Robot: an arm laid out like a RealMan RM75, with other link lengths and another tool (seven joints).
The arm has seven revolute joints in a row. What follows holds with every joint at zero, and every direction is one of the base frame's.
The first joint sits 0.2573 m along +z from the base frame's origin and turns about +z.
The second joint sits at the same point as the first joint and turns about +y.
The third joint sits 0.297 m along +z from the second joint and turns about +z.
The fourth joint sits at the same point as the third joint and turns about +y.
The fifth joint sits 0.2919 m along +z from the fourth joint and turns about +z.
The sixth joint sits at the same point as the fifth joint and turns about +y.
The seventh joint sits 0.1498 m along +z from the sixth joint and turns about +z.
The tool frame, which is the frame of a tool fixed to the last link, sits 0.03 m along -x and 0.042 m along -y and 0.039 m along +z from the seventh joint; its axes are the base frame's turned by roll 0, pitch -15.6 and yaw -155.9 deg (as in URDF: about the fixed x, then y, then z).
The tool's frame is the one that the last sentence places.
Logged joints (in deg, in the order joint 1, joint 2, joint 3, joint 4, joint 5, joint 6, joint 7), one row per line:
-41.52 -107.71 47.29 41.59 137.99 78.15 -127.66
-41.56 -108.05 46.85 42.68 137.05 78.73 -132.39
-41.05 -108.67 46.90 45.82 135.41 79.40 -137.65
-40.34 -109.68 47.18 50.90 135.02 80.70 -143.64
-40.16 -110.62 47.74 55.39 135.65 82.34 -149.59
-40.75 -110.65 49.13 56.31 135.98 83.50 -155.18
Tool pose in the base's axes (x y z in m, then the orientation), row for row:
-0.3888 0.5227 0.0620 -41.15 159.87 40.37
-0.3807 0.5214 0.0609 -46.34 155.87 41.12
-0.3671 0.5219 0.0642 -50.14 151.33 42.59
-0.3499 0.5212 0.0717 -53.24 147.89 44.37
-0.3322 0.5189 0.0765 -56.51 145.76 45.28
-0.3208 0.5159 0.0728 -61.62 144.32 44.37
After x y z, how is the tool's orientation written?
As a rotation vector, in degrees.
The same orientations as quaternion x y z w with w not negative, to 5 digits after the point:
-0.24120 0.93709 0.23663 0.08763
-0.27469 0.92396 0.24375 0.10686
-0.30126 0.90926 0.25590 0.13043
-0.32253 0.89593 0.26880 0.14501
-0.34328 0.88545 0.27506 0.14991
-0.37375 0.87535 0.26912 0.14715

